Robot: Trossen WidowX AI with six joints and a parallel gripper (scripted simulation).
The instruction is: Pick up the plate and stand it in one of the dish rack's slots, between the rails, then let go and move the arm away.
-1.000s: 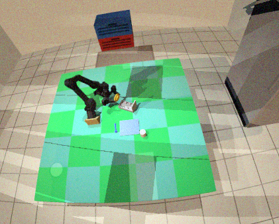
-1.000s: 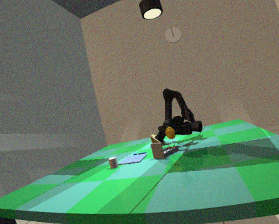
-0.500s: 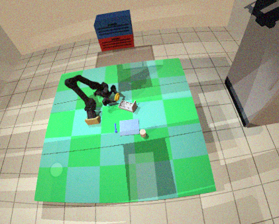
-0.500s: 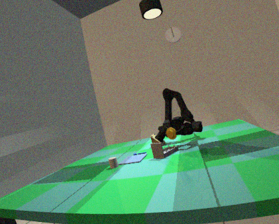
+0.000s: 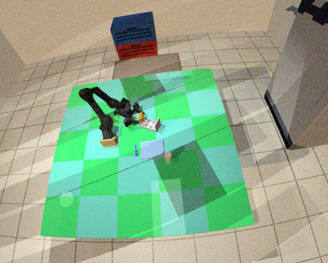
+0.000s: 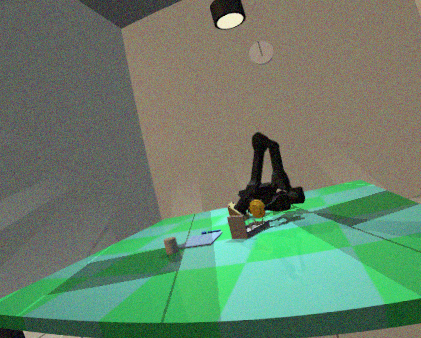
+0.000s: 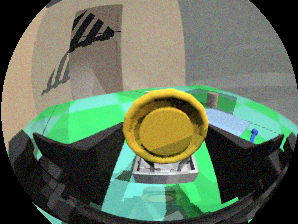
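Now: gripper tip 50 mm above the dish rack, 40 mm short of it and 30 mm to the left of it. Round my gripper tip: blue spoon 220 mm to the right, 70 mm below, 70 mm behind; then yellow plate 10 mm behind; then pale blue pad 220 mm to the right, 70 mm below, 30 mm ahead.
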